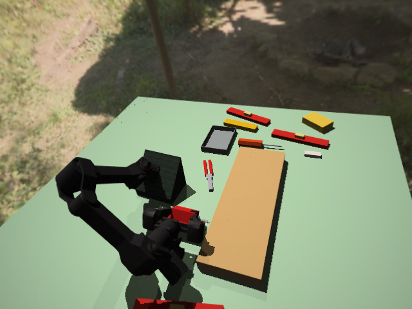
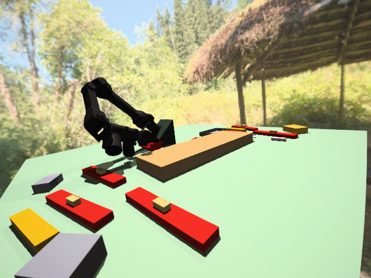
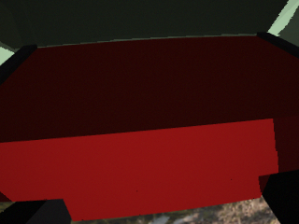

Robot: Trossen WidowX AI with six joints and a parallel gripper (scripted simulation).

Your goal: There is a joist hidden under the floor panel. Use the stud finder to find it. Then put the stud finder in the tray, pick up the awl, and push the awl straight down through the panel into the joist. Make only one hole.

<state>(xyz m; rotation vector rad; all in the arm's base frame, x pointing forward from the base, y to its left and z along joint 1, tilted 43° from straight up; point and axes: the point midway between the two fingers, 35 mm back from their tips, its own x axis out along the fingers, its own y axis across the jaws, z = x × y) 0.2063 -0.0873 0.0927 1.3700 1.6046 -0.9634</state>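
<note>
My gripper tip is now 10 mm short of the red stud finder and 10 mm above it. Also, from my gripper tip: tray (90 mm behind, 440 mm to the left, 50 mm below); awl (10 mm ahead, 30 mm to the left, 50 mm below); grey block (60 mm ahead, 400 mm to the right, 50 mm below).
</note>
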